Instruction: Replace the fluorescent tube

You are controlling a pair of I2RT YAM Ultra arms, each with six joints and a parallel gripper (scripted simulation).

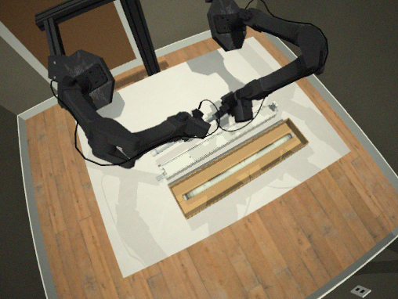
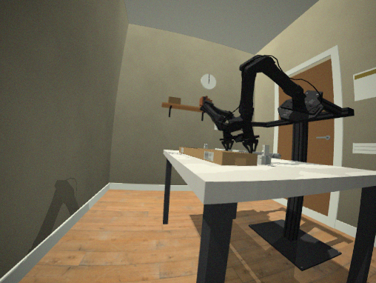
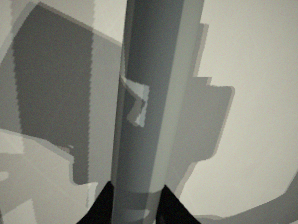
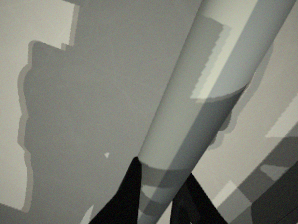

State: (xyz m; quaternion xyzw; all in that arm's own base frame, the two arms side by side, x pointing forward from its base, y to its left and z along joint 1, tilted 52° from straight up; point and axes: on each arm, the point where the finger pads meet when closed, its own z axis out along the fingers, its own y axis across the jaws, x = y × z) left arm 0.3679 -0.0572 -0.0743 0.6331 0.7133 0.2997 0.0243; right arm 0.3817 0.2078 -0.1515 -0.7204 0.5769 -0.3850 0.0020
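Now: right hand 10 mm past the LED tube, 120 mm to the right of it and 10 mm above it. Round my right hand: brown carton 250 mm ahead, 160 mm to the left, 20 mm below; then old fluorescent tube 250 mm ahead, 160 mm to the left, 30 mm below.
Right now my left hand is 10 mm short of the LED tube, 120 mm to the left of it and 10 mm above it. The rest, counted from my left hand: brown carton (270 mm ahead, 80 mm to the right, 20 mm below); old fluorescent tube (270 mm ahead, 80 mm to the right, 30 mm below).
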